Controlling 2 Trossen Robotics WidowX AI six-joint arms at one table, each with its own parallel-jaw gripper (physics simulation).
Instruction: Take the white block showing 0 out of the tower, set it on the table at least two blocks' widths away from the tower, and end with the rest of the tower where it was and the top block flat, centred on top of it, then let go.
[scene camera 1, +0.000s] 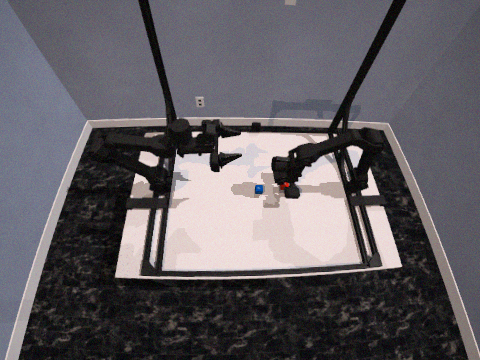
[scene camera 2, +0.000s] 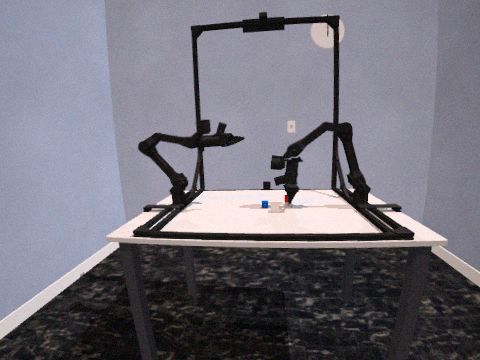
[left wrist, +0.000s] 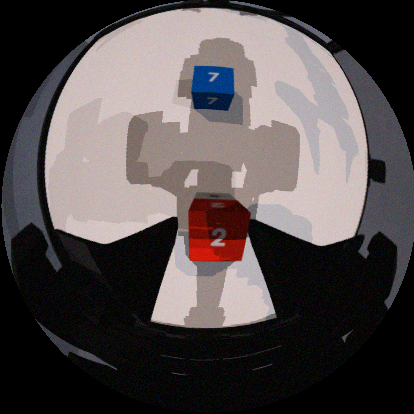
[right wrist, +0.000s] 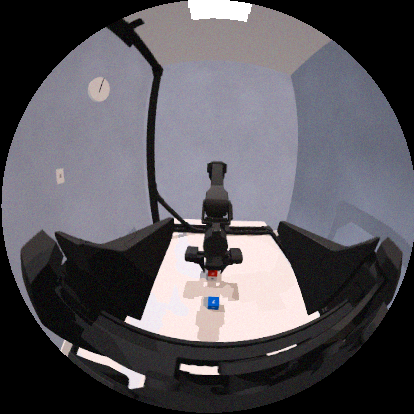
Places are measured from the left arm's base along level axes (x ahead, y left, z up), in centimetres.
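Where they show: left gripper, between the fingertips: (scene camera 1: 284, 187) (scene camera 2: 288, 201) (left wrist: 213, 223) (right wrist: 212, 272); right gripper, between the fingertips: (scene camera 1: 241, 144) (scene camera 2: 243, 138) (right wrist: 228, 224); left arm's base, origin of its link: (scene camera 1: 352, 187) (scene camera 2: 360, 202) (left wrist: 203, 337); right arm's base, origin of its link: (scene camera 1: 161, 188) (scene camera 2: 179, 203).
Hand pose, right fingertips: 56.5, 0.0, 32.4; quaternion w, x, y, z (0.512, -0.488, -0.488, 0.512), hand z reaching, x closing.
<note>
Things, the pixels of their top centre, and the offset from my right fingertips, as dx, dy, dz. "spot": a spot on its surface instead. Level surfaces: height alone.
- white block, centre of its top: (left wrist: 214, 219) (right wrist: 212, 272) -21.1, -0.3, -31.4
- white table, height of its surface: dz -34.3
- black frame, a spot on its surface: (scene camera 2: 275, 236) spot: -13.5, +37.9, -32.6
A red block showing 2 (scene camera 1: 285, 186) (scene camera 2: 286, 198) (left wrist: 218, 235) sits on the white block (left wrist: 214, 195) (right wrist: 212, 278), whose dark mark is too foreshortened to read. This pair appears to stand on the table, to the right of the blue block in both scene views. The blue block showing 7 (scene camera 1: 259, 189) (scene camera 2: 265, 204) (left wrist: 213, 80) (right wrist: 213, 302) stands apart on the table. My left gripper (scene camera 2: 290, 200) (left wrist: 213, 223) points down, open, with its fingers either side of the red block. My right gripper (scene camera 1: 240, 144) (scene camera 2: 243, 138) is open and empty, high at the left.
The white table (scene camera 1: 215, 235) (scene camera 2: 220, 220) is bordered by a black frame (scene camera 1: 260, 272) (scene camera 2: 275, 236). Frame posts rise at both sides. Arm shadows lie around the blocks.
</note>
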